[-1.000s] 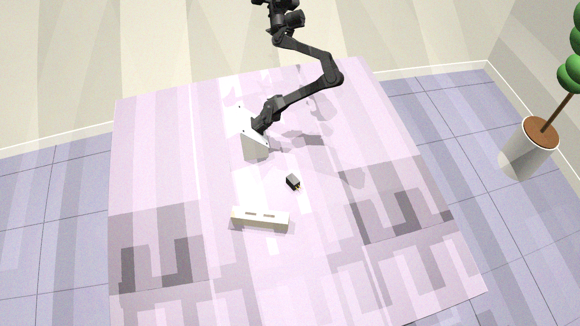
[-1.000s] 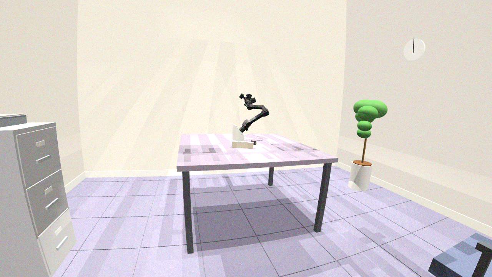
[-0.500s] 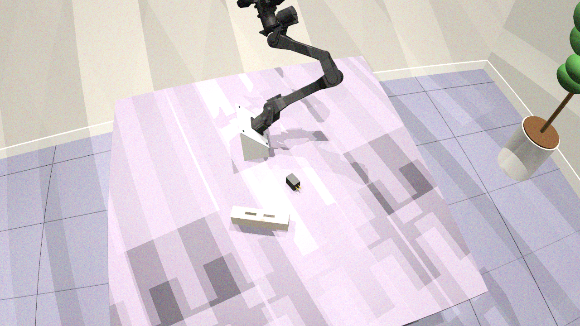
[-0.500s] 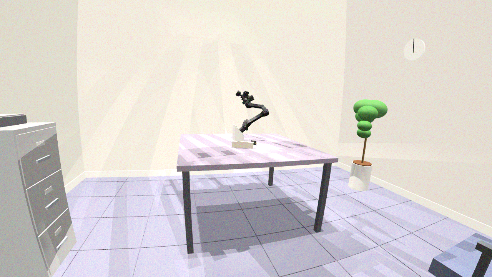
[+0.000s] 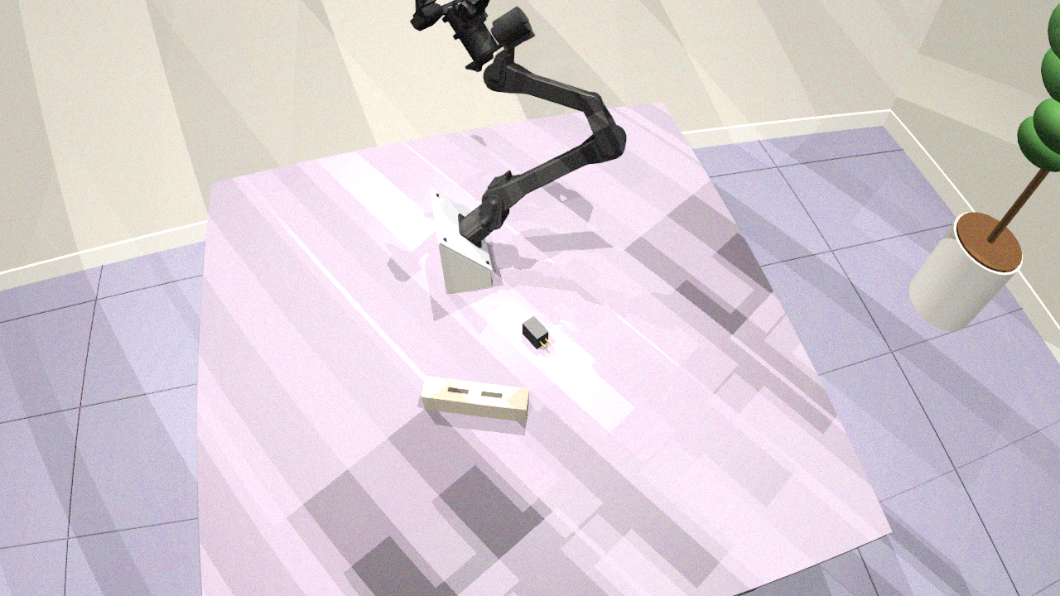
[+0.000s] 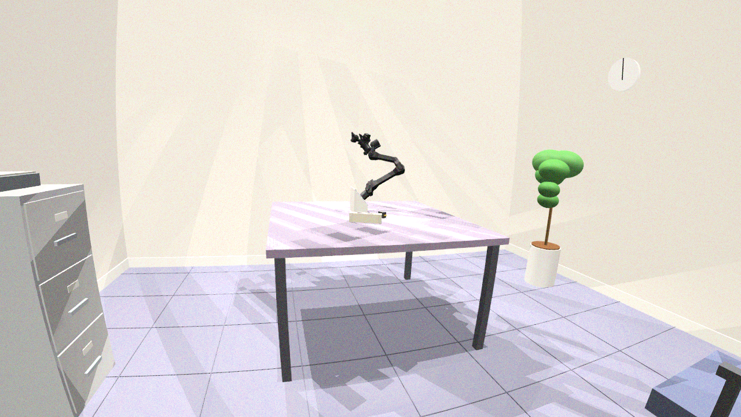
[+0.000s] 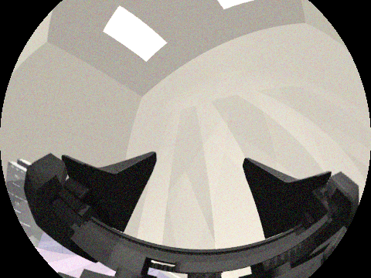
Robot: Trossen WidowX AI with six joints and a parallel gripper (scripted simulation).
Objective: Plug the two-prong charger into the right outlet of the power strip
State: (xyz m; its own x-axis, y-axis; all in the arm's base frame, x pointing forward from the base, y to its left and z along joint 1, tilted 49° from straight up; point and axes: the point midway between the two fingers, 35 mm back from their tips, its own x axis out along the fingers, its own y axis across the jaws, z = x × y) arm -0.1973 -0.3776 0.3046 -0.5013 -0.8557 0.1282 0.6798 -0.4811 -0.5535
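Now: gripper tip 56 cm above the two-prong charger, 50 cm short of it and 16 cm to the right of it.
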